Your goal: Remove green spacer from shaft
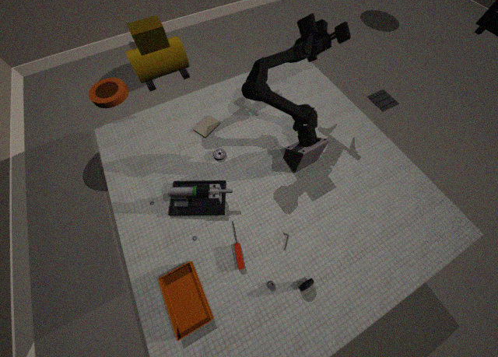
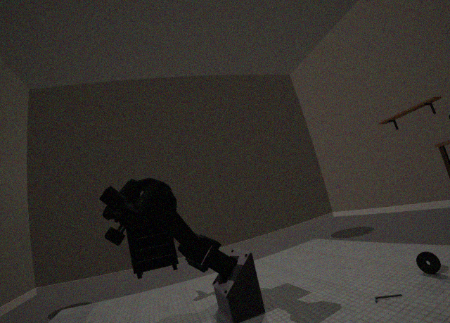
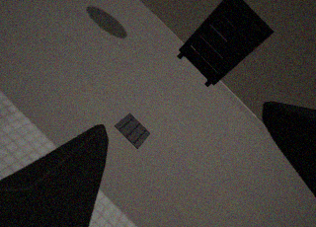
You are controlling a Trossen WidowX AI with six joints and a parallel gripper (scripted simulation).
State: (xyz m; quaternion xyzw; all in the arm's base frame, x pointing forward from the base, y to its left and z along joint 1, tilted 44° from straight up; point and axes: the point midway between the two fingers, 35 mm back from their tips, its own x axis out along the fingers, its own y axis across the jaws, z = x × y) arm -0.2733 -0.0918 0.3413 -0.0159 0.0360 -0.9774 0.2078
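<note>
My gripper tip is 630 mm short of the beige pad, 310 mm above it and 60 mm to the left of it. Also, from my gripper tip: dark spacer 770 mm ahead, 300 mm to the left, 230 mm below; then green spacer 800 mm ahead, 280 mm to the left, 230 mm below; then grey shaft 750 mm ahead, 310 mm to the left, 230 mm below.
</note>
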